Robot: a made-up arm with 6 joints.
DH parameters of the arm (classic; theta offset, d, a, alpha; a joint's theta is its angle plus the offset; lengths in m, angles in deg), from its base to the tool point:
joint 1: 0 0.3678 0 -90
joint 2: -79.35 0 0.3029 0
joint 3: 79.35 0 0.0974 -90
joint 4: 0 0.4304 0 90
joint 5: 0 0 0.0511 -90
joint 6: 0 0.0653 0 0
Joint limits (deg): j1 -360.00..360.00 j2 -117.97..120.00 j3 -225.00..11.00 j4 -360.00..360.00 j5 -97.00..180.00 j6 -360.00..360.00
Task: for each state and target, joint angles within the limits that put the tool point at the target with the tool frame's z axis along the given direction. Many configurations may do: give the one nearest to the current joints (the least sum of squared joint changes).
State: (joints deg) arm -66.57 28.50 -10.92 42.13 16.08 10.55
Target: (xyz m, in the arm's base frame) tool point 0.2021 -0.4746 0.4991 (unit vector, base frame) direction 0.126 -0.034 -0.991
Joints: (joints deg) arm -67.32 -4.56 -58.40 6.95 58.54 10.55
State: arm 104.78 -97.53 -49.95 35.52 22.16 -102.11
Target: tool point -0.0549 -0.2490 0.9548 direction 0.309 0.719 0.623
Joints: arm 77.70 -88.12 -76.42 -14.52 36.39 -102.11
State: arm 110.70 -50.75 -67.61 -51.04 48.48 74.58
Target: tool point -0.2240 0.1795 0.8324 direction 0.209 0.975 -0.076
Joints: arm 151.20 -45.53 -59.59 -81.19 75.12 74.58
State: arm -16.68 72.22 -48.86 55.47 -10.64 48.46
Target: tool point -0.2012 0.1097 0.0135 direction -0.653 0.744 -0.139
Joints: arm -38.05 112.71 -32.52 81.05 10.71 48.46
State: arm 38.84 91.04 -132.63 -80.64 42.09 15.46
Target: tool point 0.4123 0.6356 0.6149 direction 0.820 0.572 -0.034
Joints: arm 55.11 42.75 -129.45 -93.31 20.24 15.46
